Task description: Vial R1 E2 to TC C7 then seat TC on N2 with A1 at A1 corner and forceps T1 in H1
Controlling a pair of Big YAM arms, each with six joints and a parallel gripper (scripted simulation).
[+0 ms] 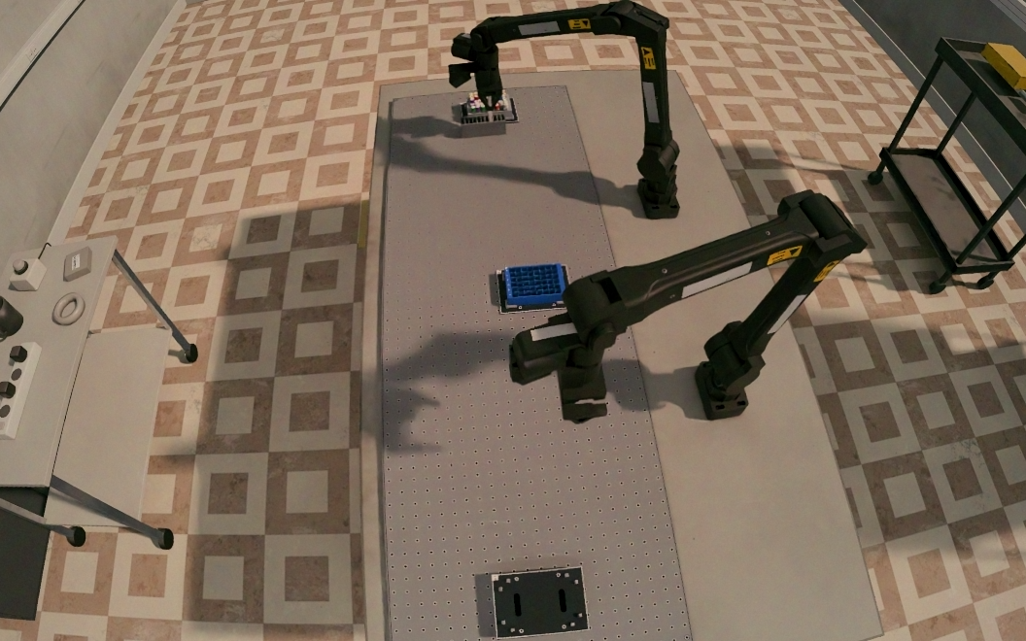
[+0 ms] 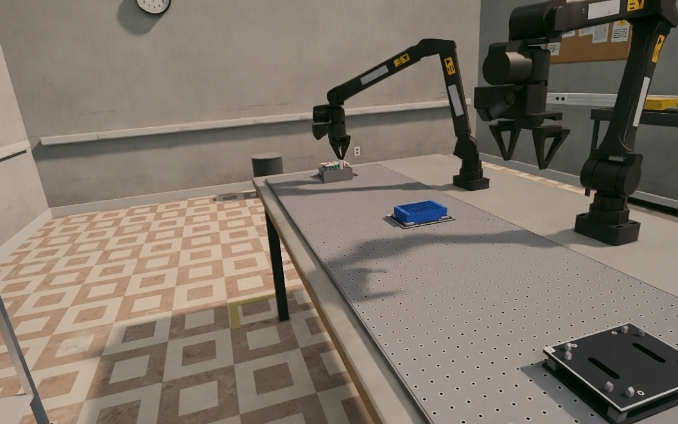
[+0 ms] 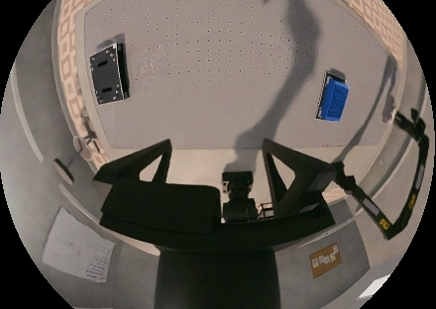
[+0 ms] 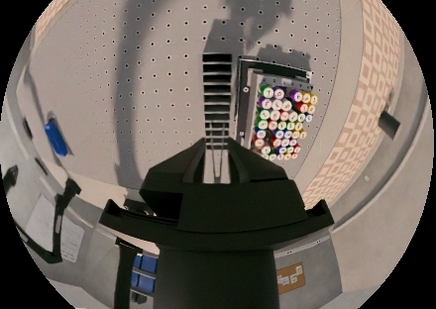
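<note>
My right hand is 3 cm above the forceps T1. From my right hand the other things lie so: nest N2: 126 cm to the left, 7 cm below, 3 cm ahead.
</note>
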